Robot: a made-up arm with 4 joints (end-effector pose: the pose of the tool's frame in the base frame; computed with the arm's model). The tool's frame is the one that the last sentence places. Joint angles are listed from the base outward.
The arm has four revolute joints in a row. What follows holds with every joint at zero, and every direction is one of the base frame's.
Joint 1 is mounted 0.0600 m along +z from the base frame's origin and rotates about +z.
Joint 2 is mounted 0.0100 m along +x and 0.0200 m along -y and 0.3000 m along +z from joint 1 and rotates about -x.
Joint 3 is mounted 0.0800 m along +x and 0.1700 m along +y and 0.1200 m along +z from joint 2 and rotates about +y.
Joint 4 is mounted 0.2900 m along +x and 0.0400 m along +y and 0.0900 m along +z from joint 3 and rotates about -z.
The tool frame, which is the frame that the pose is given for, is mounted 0.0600 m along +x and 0.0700 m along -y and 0.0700 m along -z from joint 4; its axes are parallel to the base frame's.
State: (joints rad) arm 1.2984 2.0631 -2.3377 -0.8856
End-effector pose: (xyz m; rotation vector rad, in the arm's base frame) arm -0.2588 -0.1246 -0.0072 0.5354 1.2275 -1.2525
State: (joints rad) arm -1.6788 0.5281 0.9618 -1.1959
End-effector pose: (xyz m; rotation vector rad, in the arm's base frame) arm 0.0626 -0.3308 0.0853 0.8826 0.6189 -0.6899
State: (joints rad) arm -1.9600 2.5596 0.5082 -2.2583
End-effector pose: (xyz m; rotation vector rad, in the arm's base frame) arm -0.3961 -0.2343 0.2042 1.4190 2.0046 -0.5199
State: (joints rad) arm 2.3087 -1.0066 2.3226 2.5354
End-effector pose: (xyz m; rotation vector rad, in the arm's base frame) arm -0.0809 -0.1175 0.5356 -1.7078 -1.2107 1.0139
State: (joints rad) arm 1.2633 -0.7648 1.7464 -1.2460
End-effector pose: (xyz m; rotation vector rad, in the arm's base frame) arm -0.3028 0.1424 0.3466 -0.6958 -2.1246 -1.9526
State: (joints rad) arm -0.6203 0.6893 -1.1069 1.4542
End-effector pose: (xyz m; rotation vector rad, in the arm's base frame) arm 0.3166 0.1440 0.5260 -0.1472 -1.3405 -1.4120
